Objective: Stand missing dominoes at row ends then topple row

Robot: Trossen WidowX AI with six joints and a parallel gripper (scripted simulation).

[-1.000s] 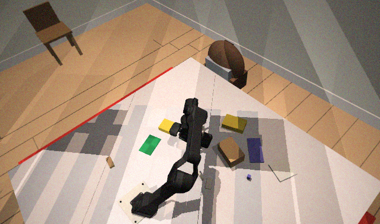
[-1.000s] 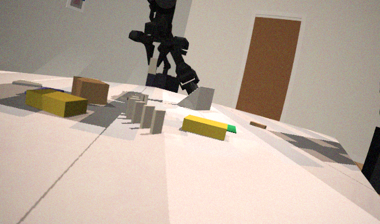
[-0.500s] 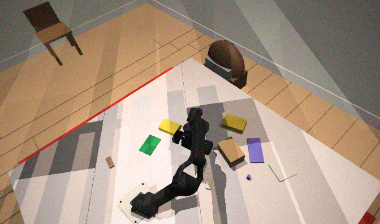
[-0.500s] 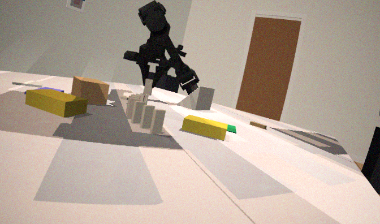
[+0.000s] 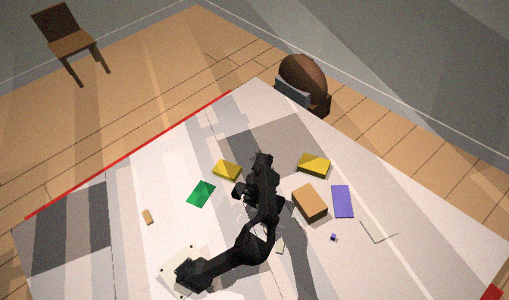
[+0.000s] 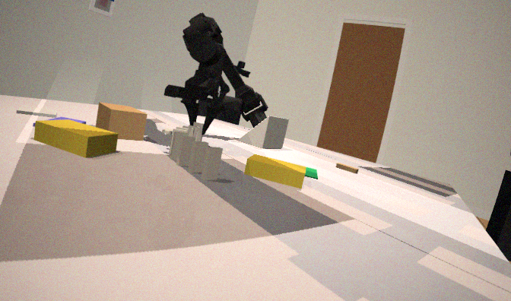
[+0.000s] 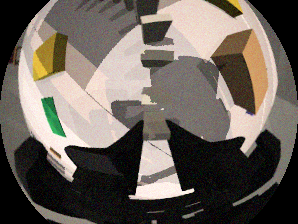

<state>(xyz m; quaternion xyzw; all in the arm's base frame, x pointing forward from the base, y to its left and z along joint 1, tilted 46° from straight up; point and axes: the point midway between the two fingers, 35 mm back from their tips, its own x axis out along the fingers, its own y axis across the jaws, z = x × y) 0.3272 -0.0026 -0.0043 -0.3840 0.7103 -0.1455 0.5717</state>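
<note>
Right now my gripper tip is 140 mm short of the brown box and 120 mm to the left of it. Also, from my gripper tip: purple slab: 250 mm ahead, 190 mm to the right, 30 mm below; then green flat piece: 110 mm behind, 230 mm to the left, 30 mm below; then tiny blue cube: 110 mm ahead, 260 mm to the right, 20 mm below.
</note>
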